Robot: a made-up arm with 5 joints.
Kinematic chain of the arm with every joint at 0, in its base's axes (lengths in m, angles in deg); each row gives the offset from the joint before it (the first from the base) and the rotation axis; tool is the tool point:
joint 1: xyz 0 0 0.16 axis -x
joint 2: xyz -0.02 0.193 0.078 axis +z
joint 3: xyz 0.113 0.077 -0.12 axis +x
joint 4: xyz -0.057 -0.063 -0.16 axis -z
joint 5: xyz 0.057 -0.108 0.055 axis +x
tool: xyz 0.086 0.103 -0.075
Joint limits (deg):
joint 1: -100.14..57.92
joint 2: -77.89..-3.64
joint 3: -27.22..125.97
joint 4: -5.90..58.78
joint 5: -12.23..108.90
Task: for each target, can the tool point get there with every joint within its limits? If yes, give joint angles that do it. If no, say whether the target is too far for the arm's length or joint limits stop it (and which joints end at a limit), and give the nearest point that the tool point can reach.
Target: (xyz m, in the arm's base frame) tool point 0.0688 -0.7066 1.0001
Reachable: no: too far | nearest point 0.1981 -0.0986 0.6103 | short by 0.734 m
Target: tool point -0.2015 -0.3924 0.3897
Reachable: no: joint limits stop it (at a limit: joint 1, joint 2, joint 3, joint 4, joint 5) | nearest point -0.1154 -0.0910 0.2464 | short by 0.345 m
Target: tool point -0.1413 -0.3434 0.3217
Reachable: no: joint limits stop it (at a limit: joint 1, joint 2, joint 3, joint 4, joint 5) | nearest point -0.1154 -0.0910 0.2464 | short by 0.265 m
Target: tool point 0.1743 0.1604 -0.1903
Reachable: yes | joints 33.16 -10.17 84.45 46.93 36.74
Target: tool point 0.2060 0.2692 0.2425
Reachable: yes | joints -68.71 -45.10 71.70 43.27 28.05
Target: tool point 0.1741 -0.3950 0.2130
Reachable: no: joint limits stop it (at a limit: joint 1, joint 2, joint 5) | nearest point 0.1122 -0.2068 0.0112 | short by 0.283 m
